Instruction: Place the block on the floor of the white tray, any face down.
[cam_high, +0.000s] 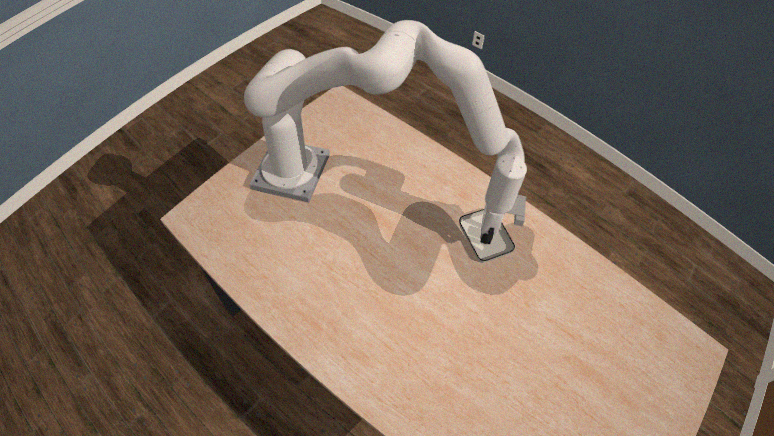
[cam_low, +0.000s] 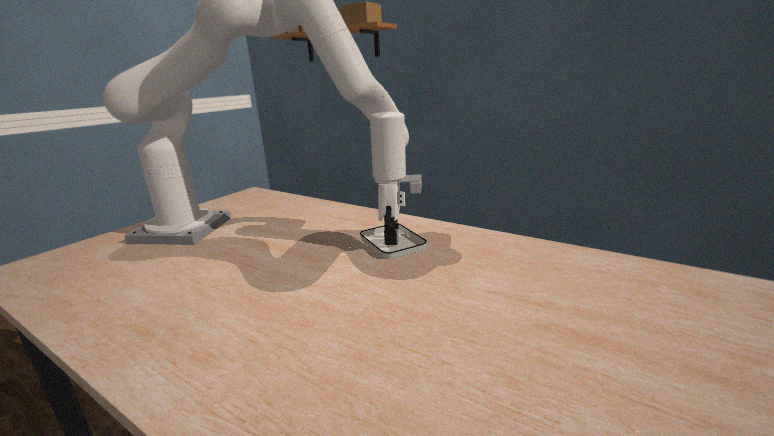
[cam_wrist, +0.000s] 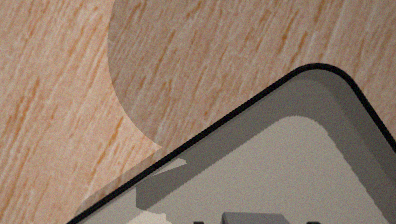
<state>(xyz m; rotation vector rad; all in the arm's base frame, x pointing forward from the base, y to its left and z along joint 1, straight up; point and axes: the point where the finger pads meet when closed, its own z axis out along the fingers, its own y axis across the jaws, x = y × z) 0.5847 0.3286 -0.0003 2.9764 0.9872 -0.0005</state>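
Right now the grey block is 10 mm below my hand. The rest, counted from my hand: white tray (10 mm below).
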